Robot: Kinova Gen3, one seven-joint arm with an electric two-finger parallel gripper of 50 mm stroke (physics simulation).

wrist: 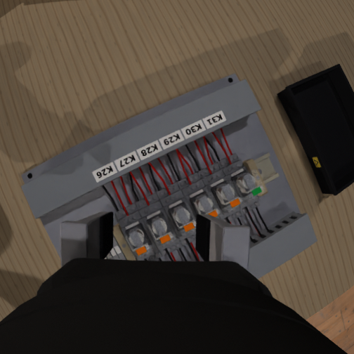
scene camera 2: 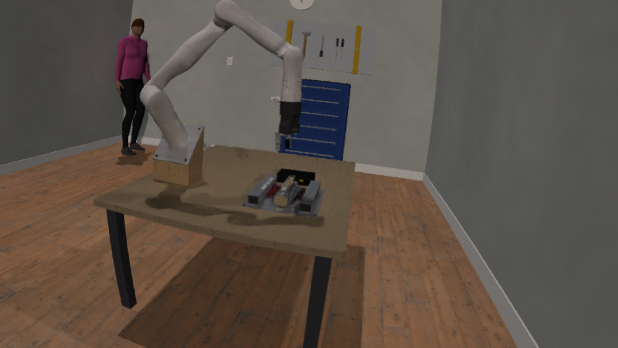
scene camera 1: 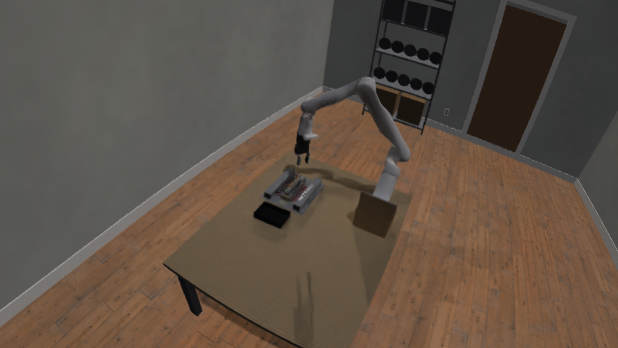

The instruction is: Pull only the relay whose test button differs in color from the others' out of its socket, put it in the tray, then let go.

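Seen in the pictures: gripper, fingertip midpoint: (scene camera 2: 282, 149) (scene camera 1: 302, 163); arm's base, link origin: (scene camera 2: 179, 140) (scene camera 1: 379, 201).
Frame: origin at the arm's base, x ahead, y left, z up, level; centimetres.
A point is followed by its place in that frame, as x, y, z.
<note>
The relay with a green test button (wrist: 248, 184) sits in its socket at the tray end of the row, nearest label K31 in the wrist view. Several other relays (wrist: 159, 227) in the row have orange buttons. The grey panel (scene camera 1: 315, 187) (scene camera 2: 311, 196) (wrist: 65, 190) holds them. The black tray (scene camera 1: 267, 221) @(47.0, 31.3, -15.9) (scene camera 2: 282, 173) @(40.1, 30.3, -16.1) (wrist: 299, 134) stands beside the panel and looks empty. My gripper (scene camera 1: 303, 160) @(47.6, -2.6, 2.0) (scene camera 2: 283, 143) @(47.6, -2.6, 2.0) (wrist: 154, 231) is open and empty, high above the panel, its fingers over the K26 side of the row, away from the green-button relay. The lower sockets are partly hidden.
Red and black wires (wrist: 185, 162) run between the labelled duct and the sockets. A second slotted duct (wrist: 287, 245) borders the other side. The arm's wooden base block (scene camera 1: 374, 215) @(-0.8, 6.1, -5.0) (scene camera 2: 172, 171) @(0.9, -7.0, -12.3) stands on the table (scene camera 1: 225, 260) @(48.6, 64.3, -17.4) (scene camera 2: 210, 187) @(18.3, -3.6, -17.4). A person (scene camera 2: 132, 60) stands in the room behind the base.
</note>
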